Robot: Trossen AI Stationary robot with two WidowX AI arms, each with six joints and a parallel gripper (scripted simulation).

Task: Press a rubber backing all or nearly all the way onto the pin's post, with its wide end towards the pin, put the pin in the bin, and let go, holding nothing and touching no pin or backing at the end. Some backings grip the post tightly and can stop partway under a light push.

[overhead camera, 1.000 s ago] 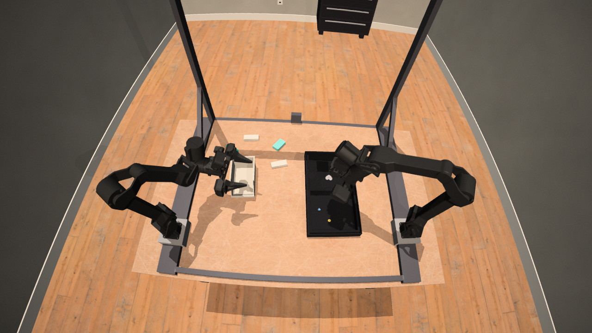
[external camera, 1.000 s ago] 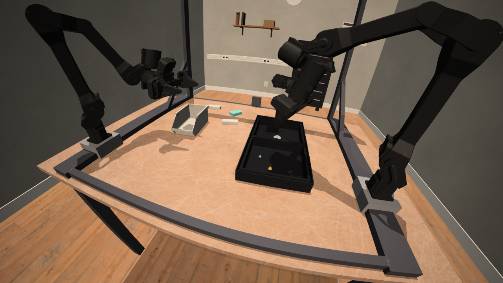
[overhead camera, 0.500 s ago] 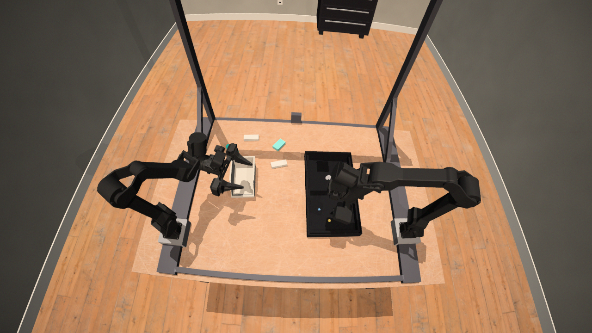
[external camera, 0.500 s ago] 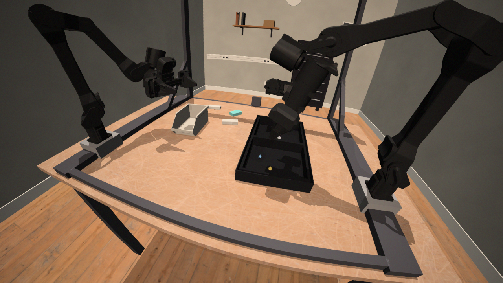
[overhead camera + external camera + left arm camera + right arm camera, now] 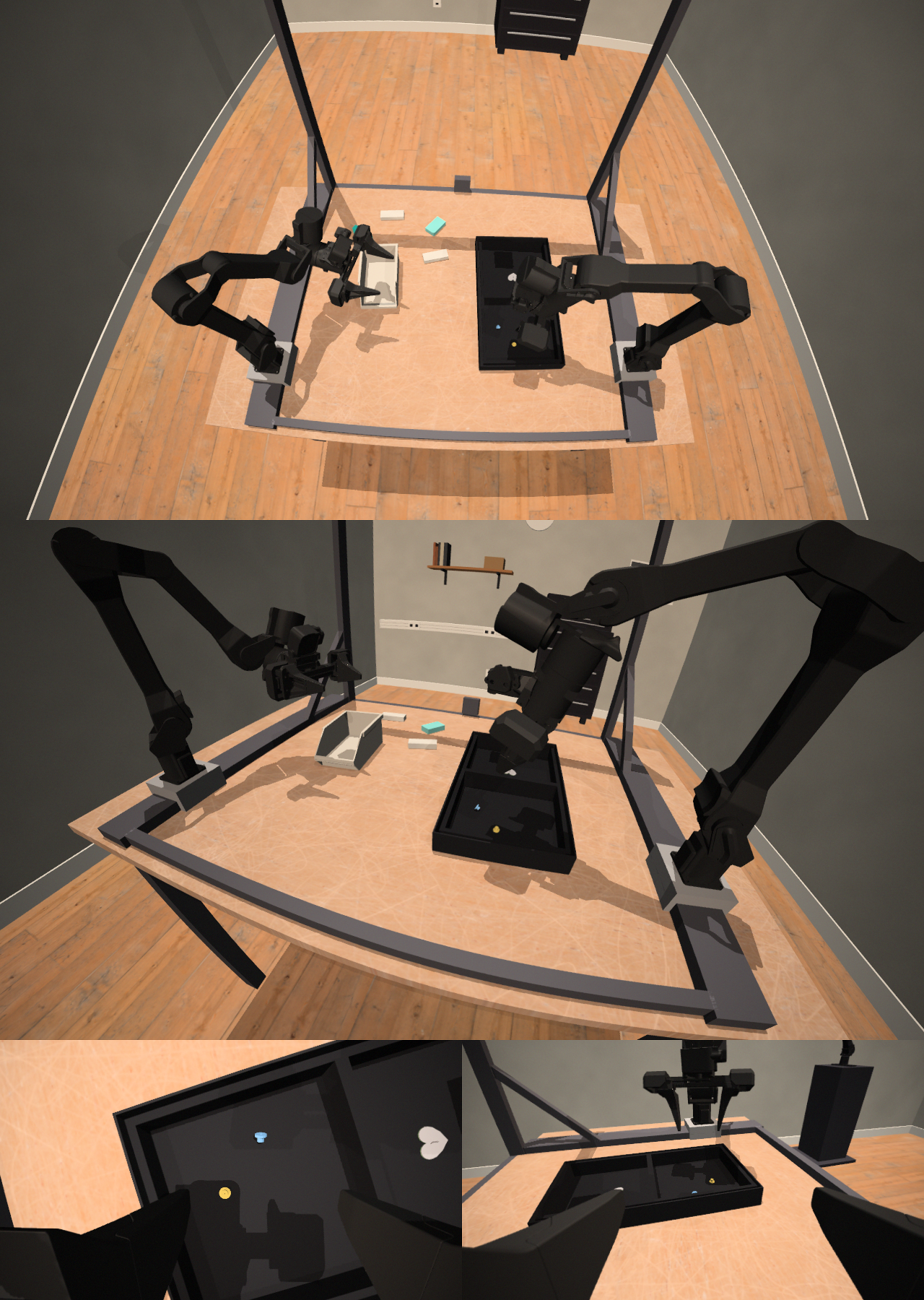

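The yellow backing is 20 mm ahead of my left hand, 10 mm to the right of it and 140 mm below it. Round my left hand: blue backing: 20 mm behind, 50 mm to the right, 140 mm below; then black tray: 100 mm behind, 130 mm below; then heart-shaped pin: 170 mm behind, 140 mm below.
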